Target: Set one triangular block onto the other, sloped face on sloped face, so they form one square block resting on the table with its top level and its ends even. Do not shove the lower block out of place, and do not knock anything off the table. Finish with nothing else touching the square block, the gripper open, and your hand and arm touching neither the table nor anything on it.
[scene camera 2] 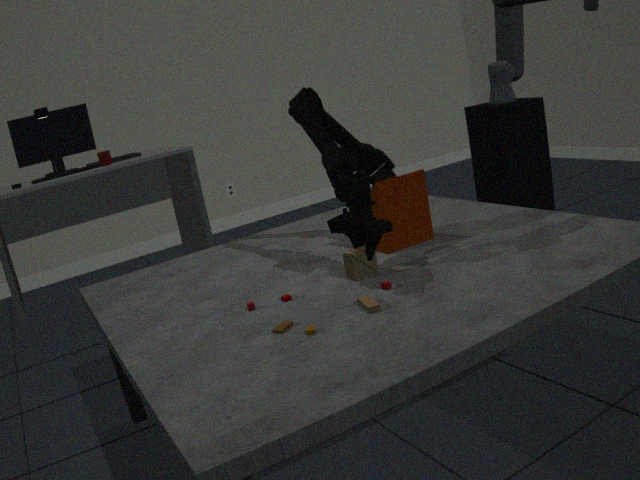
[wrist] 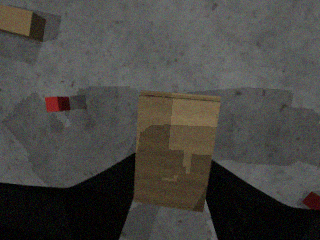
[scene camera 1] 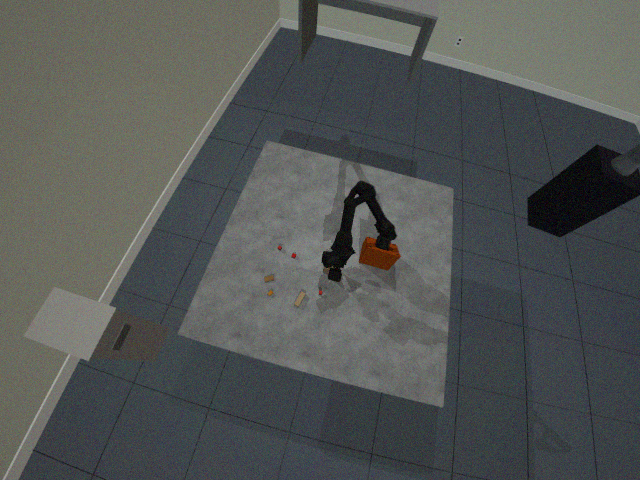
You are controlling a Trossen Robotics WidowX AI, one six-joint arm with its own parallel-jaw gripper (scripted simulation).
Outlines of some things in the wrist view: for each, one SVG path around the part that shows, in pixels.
My gripper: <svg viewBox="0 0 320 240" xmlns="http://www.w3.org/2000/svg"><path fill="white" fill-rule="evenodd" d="M211 160L205 198L218 240L320 240L320 210L293 208L283 204ZM136 152L103 172L69 188L28 186L0 182L0 240L119 240L133 202Z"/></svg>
A triangular block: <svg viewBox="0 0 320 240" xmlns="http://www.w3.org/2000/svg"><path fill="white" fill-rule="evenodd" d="M139 95L133 202L203 213L217 133L220 101Z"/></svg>
